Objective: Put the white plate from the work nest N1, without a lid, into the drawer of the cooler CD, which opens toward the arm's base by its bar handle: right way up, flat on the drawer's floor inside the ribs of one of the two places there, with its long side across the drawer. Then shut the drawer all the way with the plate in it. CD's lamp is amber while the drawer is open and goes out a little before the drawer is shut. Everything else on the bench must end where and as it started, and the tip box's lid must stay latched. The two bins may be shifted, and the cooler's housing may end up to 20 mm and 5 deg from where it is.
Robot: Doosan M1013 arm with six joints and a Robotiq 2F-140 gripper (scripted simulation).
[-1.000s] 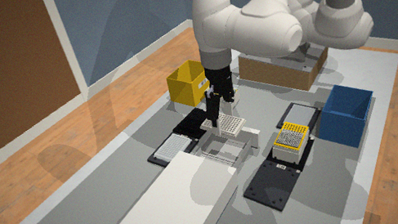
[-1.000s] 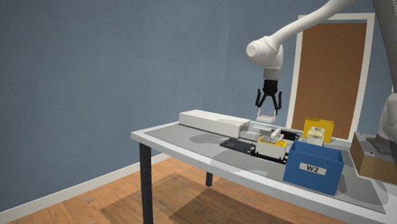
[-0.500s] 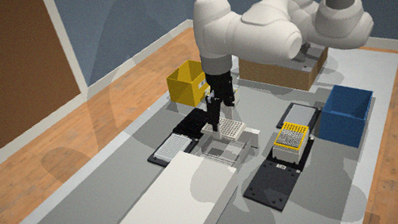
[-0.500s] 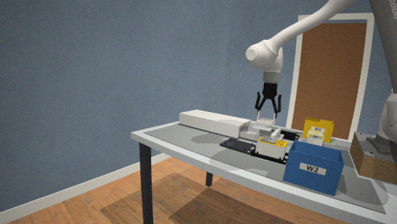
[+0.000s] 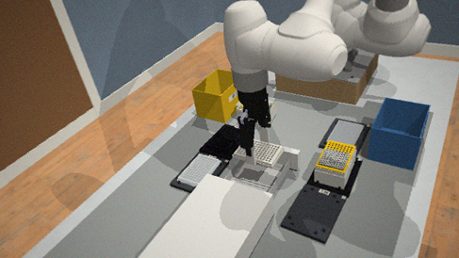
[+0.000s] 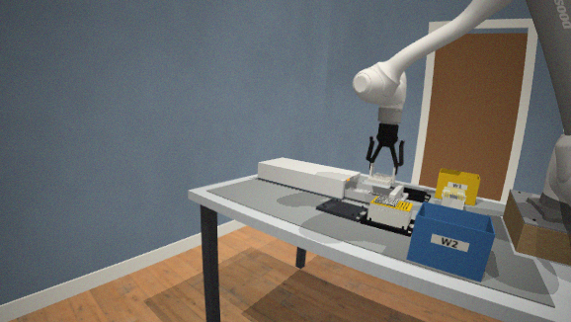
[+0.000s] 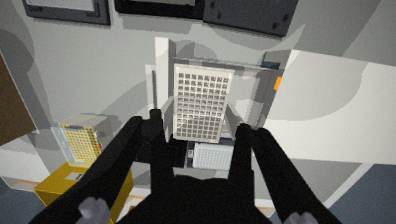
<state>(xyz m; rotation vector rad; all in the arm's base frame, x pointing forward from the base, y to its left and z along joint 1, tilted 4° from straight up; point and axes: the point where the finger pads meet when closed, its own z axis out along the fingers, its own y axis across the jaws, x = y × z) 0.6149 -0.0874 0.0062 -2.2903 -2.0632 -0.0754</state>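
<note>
Right now my hand is 3 cm short of the drawer and 9 cm above it. From my hand the other things lie so: white plate (2 cm below); then yellow-topped tip box (8 cm behind, 20 cm to the left, 6 cm below); then black plate (12 cm behind, 17 cm to the right, 10 cm below).
</note>
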